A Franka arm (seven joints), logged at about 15 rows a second.
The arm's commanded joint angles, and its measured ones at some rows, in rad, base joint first. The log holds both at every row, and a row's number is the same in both.
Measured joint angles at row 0:
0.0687 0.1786 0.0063 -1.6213 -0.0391 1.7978 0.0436
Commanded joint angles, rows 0 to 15:
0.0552 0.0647 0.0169 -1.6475 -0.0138 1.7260 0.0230
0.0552 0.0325 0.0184 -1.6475 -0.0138 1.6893 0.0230
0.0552 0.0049 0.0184 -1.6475 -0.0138 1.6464 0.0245
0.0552 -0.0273 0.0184 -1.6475 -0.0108 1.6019 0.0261
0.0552 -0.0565 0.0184 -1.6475 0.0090 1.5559 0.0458
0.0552 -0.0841 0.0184 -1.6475 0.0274 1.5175 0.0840
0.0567 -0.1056 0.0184 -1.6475 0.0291 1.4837 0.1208
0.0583 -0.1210 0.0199 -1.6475 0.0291 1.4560 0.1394
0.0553 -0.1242 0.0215 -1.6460 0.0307 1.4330 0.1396
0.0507 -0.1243 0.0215 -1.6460 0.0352 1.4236 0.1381
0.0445 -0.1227 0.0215 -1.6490 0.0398 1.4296 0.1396
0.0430 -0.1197 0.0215 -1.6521 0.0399 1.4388 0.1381
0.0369 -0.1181 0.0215 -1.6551 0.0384 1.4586 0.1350
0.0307 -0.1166 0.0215 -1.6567 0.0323 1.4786 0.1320
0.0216 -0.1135 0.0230 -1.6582 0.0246 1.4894 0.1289
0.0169 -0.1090 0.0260 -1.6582 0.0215 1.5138 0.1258
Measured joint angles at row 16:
0.0497 -0.1075 0.0097 -1.6407 0.0170 1.4698 0.1291
